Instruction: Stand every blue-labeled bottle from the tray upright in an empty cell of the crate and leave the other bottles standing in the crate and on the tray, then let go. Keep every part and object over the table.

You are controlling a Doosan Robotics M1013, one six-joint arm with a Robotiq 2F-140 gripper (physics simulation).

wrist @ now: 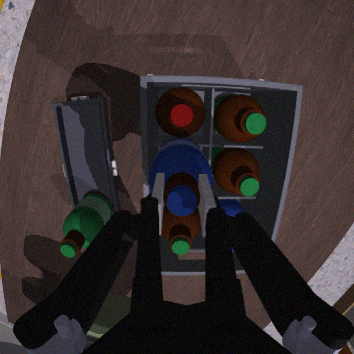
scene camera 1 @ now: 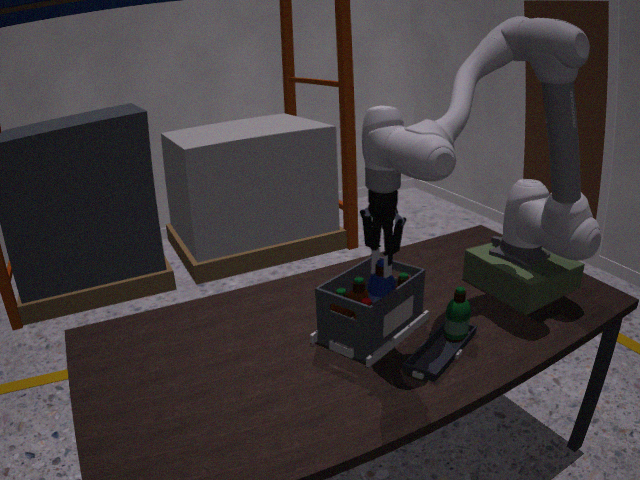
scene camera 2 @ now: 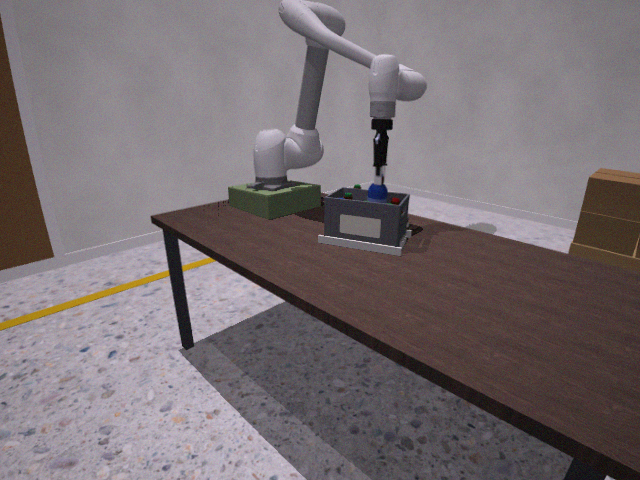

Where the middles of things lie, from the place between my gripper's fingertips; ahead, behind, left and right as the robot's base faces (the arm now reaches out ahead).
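Red-capped brown bottle (wrist: 179, 111): my hand 7 cm short of it, 13 cm above it, 1 cm to the right of it. Green bottle (scene camera 1: 458, 310): 15 cm to the left of my hand, 17 cm behind, 13 cm below.
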